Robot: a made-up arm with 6 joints.
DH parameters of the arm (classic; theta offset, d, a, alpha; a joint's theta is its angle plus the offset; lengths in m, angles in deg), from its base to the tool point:
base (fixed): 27.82 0 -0.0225 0
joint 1: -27.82 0.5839 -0.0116 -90
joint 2: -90 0 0.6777 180
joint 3: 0 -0.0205 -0.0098 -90
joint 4: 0 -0.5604 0.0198 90
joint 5: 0 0.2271 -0.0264 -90
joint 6: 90 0.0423 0.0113 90
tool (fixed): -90 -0.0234 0 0
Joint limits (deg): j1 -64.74..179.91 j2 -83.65..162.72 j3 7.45..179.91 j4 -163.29..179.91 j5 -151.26..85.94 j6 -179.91..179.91
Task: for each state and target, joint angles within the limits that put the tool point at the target. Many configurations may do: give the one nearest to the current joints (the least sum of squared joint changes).
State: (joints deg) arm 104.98 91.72 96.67 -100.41 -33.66 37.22
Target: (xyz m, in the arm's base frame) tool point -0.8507 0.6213 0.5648
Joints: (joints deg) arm 138.53 63.61 53.25 -104.59 -35.65 36.81
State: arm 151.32 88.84 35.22 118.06 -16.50 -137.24
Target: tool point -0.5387 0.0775 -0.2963
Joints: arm 150.19 120.82 7.45 128.80 -17.63 -135.19
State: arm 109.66 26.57 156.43 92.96 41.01 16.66
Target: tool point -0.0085 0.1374 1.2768
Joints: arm 97.13 62.01 179.91 88.33 19.33 23.11
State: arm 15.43 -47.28 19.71 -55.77 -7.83 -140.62
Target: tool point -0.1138 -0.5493 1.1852
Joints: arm 64.92 -83.11 7.45 -49.35 -8.80 -142.84
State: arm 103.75 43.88 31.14 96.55 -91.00 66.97
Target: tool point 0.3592 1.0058 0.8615
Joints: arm 65.37 53.37 15.80 89.45 -88.34 65.85
